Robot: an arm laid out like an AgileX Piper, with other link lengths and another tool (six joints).
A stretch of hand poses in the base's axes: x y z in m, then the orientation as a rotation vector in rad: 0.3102 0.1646 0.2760 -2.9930 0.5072 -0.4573; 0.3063 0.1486 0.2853 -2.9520 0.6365 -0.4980; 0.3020 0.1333 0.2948 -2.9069 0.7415 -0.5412; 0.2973 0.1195 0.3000 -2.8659 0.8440 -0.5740; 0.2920 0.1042 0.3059 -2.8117 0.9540 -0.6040; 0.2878 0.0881 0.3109 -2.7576 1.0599 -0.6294; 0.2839 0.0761 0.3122 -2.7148 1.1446 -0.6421; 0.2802 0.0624 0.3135 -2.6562 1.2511 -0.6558; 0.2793 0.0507 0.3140 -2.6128 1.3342 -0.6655; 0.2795 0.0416 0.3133 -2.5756 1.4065 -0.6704; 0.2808 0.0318 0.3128 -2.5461 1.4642 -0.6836; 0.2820 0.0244 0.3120 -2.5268 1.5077 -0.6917; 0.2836 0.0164 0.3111 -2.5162 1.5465 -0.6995; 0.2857 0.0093 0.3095 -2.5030 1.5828 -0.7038; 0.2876 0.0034 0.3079 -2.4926 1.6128 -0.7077; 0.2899 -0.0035 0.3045 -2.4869 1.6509 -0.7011; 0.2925 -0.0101 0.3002 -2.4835 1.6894 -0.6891; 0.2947 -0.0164 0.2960 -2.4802 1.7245 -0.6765
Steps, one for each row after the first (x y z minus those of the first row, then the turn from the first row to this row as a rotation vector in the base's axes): -0.0039 -0.0160 0.0093 0.0180 -0.0284 -0.0863; -0.0082 -0.0313 0.0188 0.0363 -0.0600 -0.1580; -0.0129 -0.0451 0.0240 0.0497 -0.0838 -0.2285; -0.0182 -0.0604 0.0299 0.0705 -0.1084 -0.3057; -0.0224 -0.0765 0.0349 0.0888 -0.1298 -0.3812; -0.0263 -0.0885 0.0362 0.1021 -0.1416 -0.4421; -0.0300 -0.1022 0.0375 0.1198 -0.1558 -0.5201; -0.0309 -0.1139 0.0380 0.1286 -0.1650 -0.5813; -0.0307 -0.1230 0.0373 0.1347 -0.1703 -0.6348; -0.0294 -0.1328 0.0368 0.1347 -0.1798 -0.6778; -0.0282 -0.1402 0.0360 0.1319 -0.1849 -0.7097; -0.0266 -0.1482 0.0351 0.1228 -0.1877 -0.7368; -0.0245 -0.1553 0.0335 0.1177 -0.1893 -0.7628; -0.0226 -0.1612 0.0319 0.1125 -0.1907 -0.7840; -0.0203 -0.1681 0.0285 0.1031 -0.1831 -0.8093; -0.0177 -0.1747 0.0242 0.0928 -0.1715 -0.8341; -0.0155 -0.1810 0.0200 0.0837 -0.1600 -0.8567
